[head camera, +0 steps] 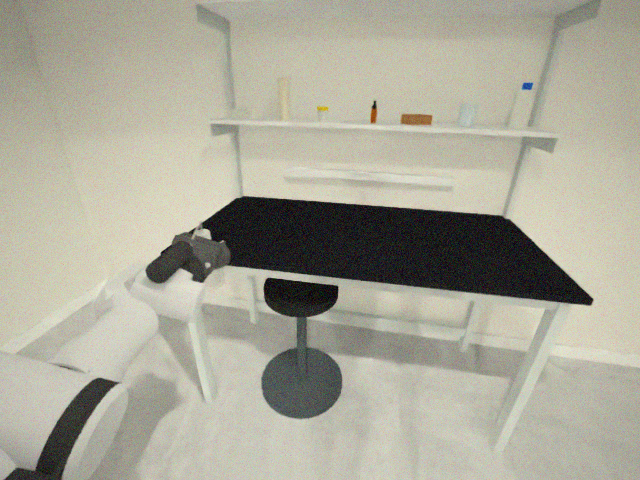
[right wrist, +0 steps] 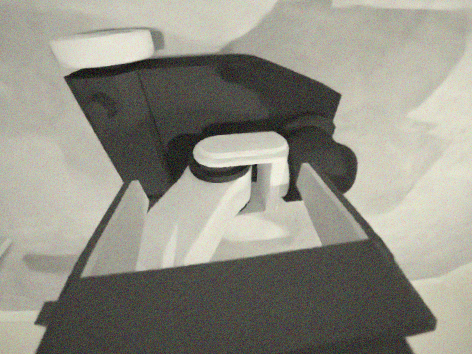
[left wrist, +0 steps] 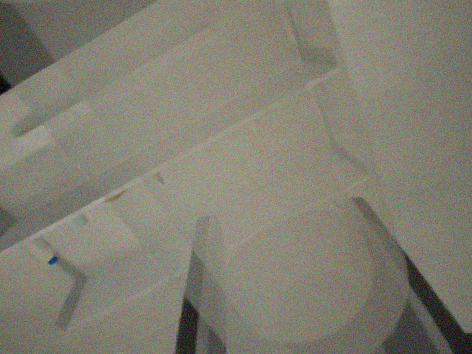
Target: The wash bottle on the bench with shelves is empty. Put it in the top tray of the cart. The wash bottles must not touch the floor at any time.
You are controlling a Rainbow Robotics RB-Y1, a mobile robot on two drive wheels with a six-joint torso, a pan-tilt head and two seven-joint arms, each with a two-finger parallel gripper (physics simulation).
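The wash bottle [left wrist: 300, 280] shows in the left wrist view as a pale, translucent round body between the fingers; its outline is faint. My left gripper [left wrist: 281, 210] [head camera: 209, 242] is shut on it, and in the head view it is at the front left corner of the black bench top [head camera: 382, 248]. The bottle cannot be made out clearly in the head view. My right gripper [right wrist: 223, 182] is open, with parts of the robot's own body visible beyond its fingers. The cart does not show in these views.
A shelf [head camera: 382, 128] above the bench holds several small items, among them a brown block [head camera: 416, 119] and a tall pale object with a blue top [head camera: 526, 86]. A stool [head camera: 301, 382] stands at the front of the bench. A wall rises at the left.
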